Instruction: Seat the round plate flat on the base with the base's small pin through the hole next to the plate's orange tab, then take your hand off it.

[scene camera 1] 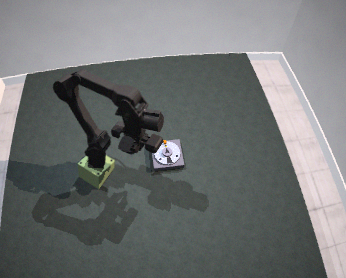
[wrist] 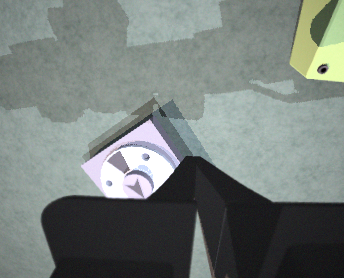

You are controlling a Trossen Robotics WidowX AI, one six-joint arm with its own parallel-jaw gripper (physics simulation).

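Where they show: gripper, fingertip midpoint: [scene camera 1: 140, 149] [wrist: 192, 163]; arm's base, origin of the base link: [scene camera 1: 96, 161].
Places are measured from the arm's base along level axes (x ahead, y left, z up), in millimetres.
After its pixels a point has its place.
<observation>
The white round plate [scene camera 1: 159, 153] {x 256, y 51, z -28 mm} [wrist: 162, 165] {x 246, y 44, z -30 mm} lies on the square lilac-grey base [scene camera 1: 181, 165] {x 345, y -1, z -39 mm} [wrist: 149, 131] {x 241, y 0, z -37 mm}, around a central hub [scene camera 1: 167, 151] {x 289, y 55, z -20 mm} [wrist: 137, 185] {x 284, y 52, z -19 mm} with an arrow mark. It looks flat, within a round recess. Its orange tab [scene camera 1: 165, 142] {x 282, y 96, z -16 mm} shows at the far edge in the scene view; it is hidden in the wrist view. Two holes and a dark wedge-shaped opening show in the plate. I cannot make out the small pin or the hole beside the tab. My gripper [scene camera 1: 140, 146] {x 184, y 11, z 75 mm} [wrist: 192, 163] {x 184, y 11, z 75 mm} is shut and empty, above and to the left of the base in the scene view, apart from the plate.
The arm stands on a yellow-green block [scene camera 1: 95, 175] {x 5, y -65, z 11 mm} [wrist: 310, 65] {x 68, y 6, z -17 mm} left of the base in the scene view. Arm shadows cross the dark green mat [scene camera 1: 240, 215] {x 571, y -221, z -60 mm}. A pale tiled strip [scene camera 1: 300, 145] runs along the right.
</observation>
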